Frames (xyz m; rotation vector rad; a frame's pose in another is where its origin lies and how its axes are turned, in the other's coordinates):
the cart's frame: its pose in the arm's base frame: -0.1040 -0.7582 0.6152 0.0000 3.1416 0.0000
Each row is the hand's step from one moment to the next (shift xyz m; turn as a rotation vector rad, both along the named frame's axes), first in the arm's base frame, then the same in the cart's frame.
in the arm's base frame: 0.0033 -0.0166 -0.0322 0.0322 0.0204 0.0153
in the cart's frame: -0.0033 -0.0166 0.0322 -0.0322 0.0204 -0.0153
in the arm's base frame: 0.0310 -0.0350 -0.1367 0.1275 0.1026 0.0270
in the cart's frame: -0.0310 -0.0350 0.1367 -0.1275 0.1026 -0.0270
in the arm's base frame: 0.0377 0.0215 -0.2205 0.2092 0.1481 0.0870
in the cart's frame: -0.0377 0.0215 0.2205 -0.2092 0.1481 -0.0870
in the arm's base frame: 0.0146 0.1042 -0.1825 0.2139 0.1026 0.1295
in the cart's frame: -0.0146 0.1042 0.1825 -0.2139 0.1026 -0.1295
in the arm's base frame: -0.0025 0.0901 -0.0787 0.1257 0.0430 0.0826
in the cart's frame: 0.0025 0.0901 0.0787 -0.1257 0.0430 -0.0826
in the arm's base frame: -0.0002 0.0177 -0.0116 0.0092 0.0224 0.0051
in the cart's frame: 0.0002 0.0177 0.0116 -0.0092 0.0224 -0.0051
